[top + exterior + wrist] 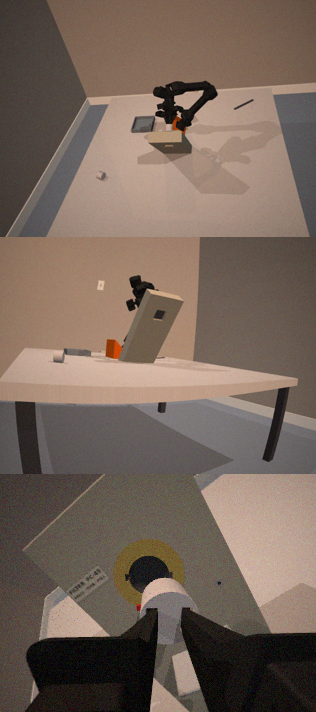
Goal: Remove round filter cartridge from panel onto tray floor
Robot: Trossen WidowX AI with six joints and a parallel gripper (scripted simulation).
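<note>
The round filter cartridge lies 1 cm below my gripper tip and 1 cm ahead of it. Also, from my gripper tip: service panel: 10 cm below, 3 cm ahead; then blue-grey tray: 35 cm behind, 28 cm to the right, 28 cm below.
</note>
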